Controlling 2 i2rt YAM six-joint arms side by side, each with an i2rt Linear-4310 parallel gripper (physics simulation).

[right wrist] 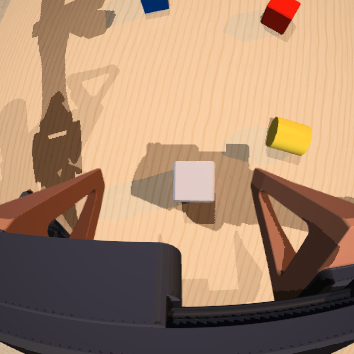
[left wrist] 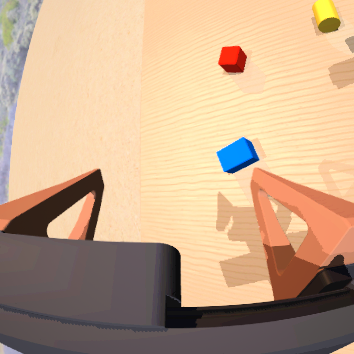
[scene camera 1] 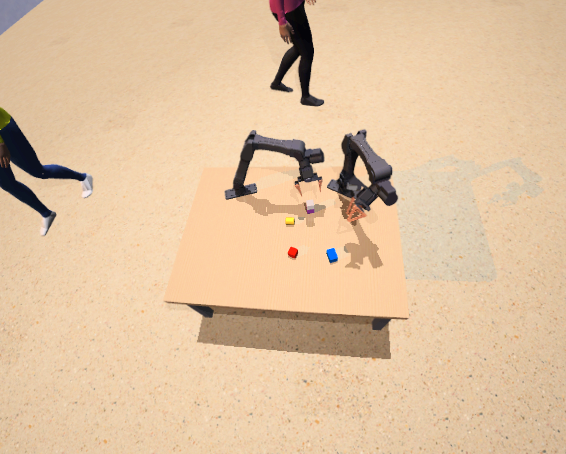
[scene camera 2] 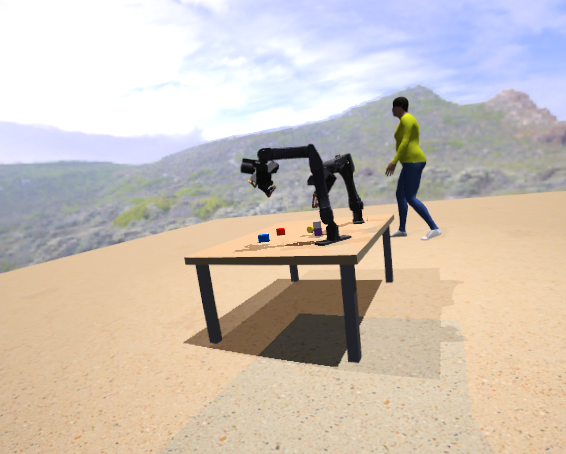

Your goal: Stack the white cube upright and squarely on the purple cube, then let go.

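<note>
The white cube (scene camera 1: 310,204) (scene camera 2: 317,225) (right wrist: 194,181) sits upright and looks squarely placed on the purple cube (scene camera 1: 310,211) (scene camera 2: 318,232), which stands on the table. In the right wrist view the white cube hides the purple one. My right gripper (scene camera 1: 310,193) (scene camera 2: 314,201) (right wrist: 177,176) is open and empty, above the stack and apart from it, with the fingers pointing down. My left gripper (scene camera 1: 356,218) (scene camera 2: 260,189) (left wrist: 176,176) is open and empty, high over the table to the right of the stack in scene camera 1.
On the table (scene camera 1: 225,275) (scene camera 2: 275,260) lie a yellow cylinder (scene camera 1: 290,221) (left wrist: 326,16) (right wrist: 290,136) near the stack, a red cube (scene camera 1: 293,252) (scene camera 2: 280,231) (left wrist: 232,59) and a blue block (scene camera 1: 332,255) (scene camera 2: 263,238) (left wrist: 237,155). Two people are on the ground beyond the table.
</note>
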